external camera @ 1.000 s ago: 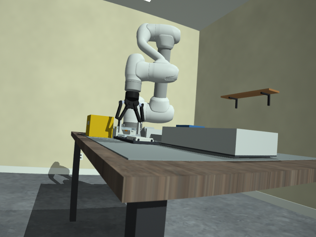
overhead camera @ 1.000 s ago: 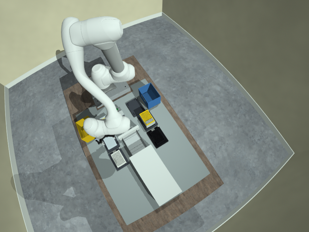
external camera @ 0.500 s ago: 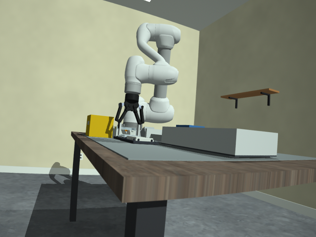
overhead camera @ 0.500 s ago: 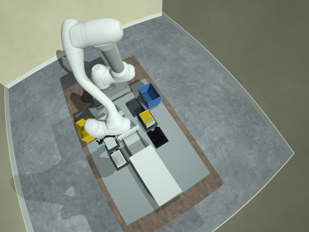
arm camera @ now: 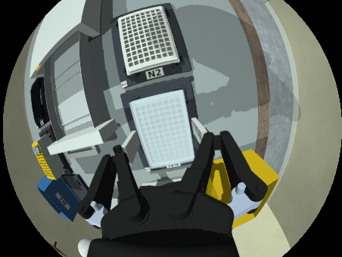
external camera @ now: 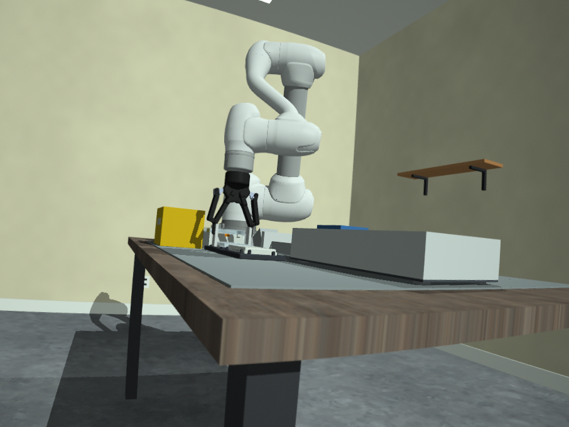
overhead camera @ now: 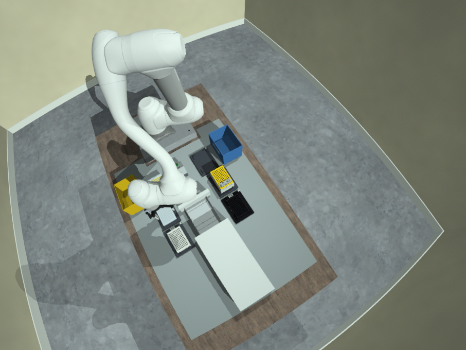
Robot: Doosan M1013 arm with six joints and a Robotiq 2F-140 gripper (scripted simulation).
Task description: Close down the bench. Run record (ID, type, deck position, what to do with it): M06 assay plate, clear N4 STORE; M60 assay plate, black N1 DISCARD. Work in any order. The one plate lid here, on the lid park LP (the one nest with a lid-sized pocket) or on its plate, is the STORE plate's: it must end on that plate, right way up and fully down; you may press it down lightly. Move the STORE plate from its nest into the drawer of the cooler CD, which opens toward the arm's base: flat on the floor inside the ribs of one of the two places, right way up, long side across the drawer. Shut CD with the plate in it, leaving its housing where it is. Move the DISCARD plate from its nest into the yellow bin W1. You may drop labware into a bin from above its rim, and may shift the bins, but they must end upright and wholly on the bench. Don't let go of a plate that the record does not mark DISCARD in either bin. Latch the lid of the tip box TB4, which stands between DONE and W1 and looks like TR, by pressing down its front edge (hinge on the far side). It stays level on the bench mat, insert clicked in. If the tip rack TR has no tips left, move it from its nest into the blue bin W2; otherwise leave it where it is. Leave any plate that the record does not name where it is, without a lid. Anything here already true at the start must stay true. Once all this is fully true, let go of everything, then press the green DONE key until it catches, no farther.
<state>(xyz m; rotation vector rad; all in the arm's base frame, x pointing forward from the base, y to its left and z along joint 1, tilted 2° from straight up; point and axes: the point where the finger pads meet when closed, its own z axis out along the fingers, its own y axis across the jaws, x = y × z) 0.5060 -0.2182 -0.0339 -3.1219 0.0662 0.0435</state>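
Now: hand 2 cm above the plate lid. From my hand the other things lie so: dark nest N4: 3 cm below; tip box lid: 17 cm behind, 3 cm to the left, 2 cm above; tip box TB4: 17 cm behind, 3 cm to the left.
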